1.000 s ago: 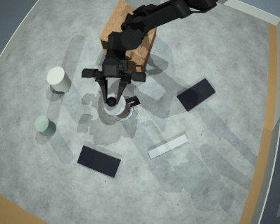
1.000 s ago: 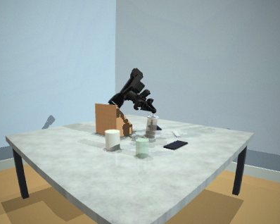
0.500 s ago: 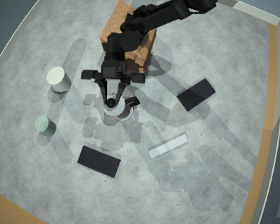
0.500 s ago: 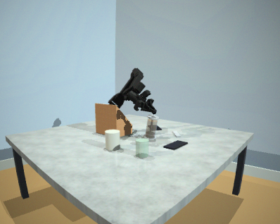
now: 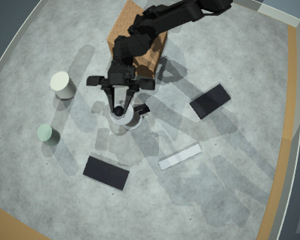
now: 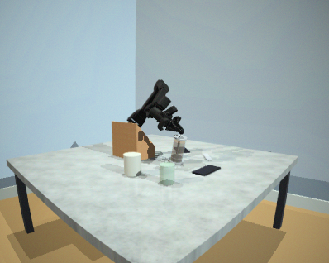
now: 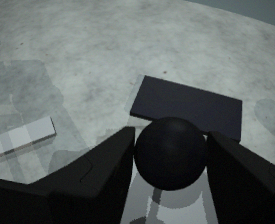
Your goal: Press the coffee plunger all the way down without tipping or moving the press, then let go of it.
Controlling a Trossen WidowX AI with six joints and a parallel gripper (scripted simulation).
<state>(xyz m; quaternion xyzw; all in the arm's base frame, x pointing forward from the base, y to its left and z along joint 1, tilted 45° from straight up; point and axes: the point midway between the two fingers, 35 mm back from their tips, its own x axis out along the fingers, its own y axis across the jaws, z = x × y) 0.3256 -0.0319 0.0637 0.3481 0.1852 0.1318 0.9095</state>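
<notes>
Now: gripper tip 3 cm past the coffee press, 2 cm to the right of it and 8 cm above it. From my gripper tip the other things lie so: green cylinder: 9 cm ahead, 27 cm to the right, 13 cm below; cream cylinder: 10 cm behind, 27 cm to the right, 13 cm below.
</notes>
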